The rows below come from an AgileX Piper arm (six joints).
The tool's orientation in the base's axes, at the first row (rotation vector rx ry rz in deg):
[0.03, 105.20, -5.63]
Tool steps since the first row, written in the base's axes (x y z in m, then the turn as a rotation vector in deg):
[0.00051, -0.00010, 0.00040, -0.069, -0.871, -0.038]
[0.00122, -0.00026, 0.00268, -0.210, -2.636, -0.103]
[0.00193, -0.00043, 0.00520, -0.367, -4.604, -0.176]
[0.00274, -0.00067, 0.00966, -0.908, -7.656, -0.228]
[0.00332, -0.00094, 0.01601, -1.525, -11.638, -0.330]
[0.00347, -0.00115, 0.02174, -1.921, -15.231, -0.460]
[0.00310, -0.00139, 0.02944, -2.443, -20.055, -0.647]
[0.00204, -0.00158, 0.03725, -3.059, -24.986, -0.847]
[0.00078, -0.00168, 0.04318, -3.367, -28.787, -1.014]
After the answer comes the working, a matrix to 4 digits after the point.
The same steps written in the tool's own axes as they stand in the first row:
[-0.00052, -0.00010, 0.00039, 0.099, -0.869, 0.003]
[-0.00289, -0.00038, 0.00049, 0.290, -2.630, 0.003]
[-0.00550, -0.00068, 0.00053, 0.502, -4.595, 0.005]
[-0.00999, -0.00117, 0.00016, 0.852, -7.660, -0.296]
[-0.01625, -0.00184, -0.00092, 1.317, -11.653, -0.594]
[-0.02179, -0.00243, -0.00226, 1.731, -15.245, -0.698]
[-0.02910, -0.00320, -0.00461, 2.296, -20.066, -0.824]
[-0.03633, -0.00397, -0.00765, 2.904, -24.998, -1.031]
[-0.04170, -0.00454, -0.01041, 3.341, -28.790, -1.027]

The tool's axes in the first row as the columns of a matrix, in the base's axes (rounded; the answer above uses it unrounded):
[-0.2647, 0.0519, 0.9629]
[-0.0512, 0.9964, -0.0678]
[-0.9630, -0.0672, -0.2611]

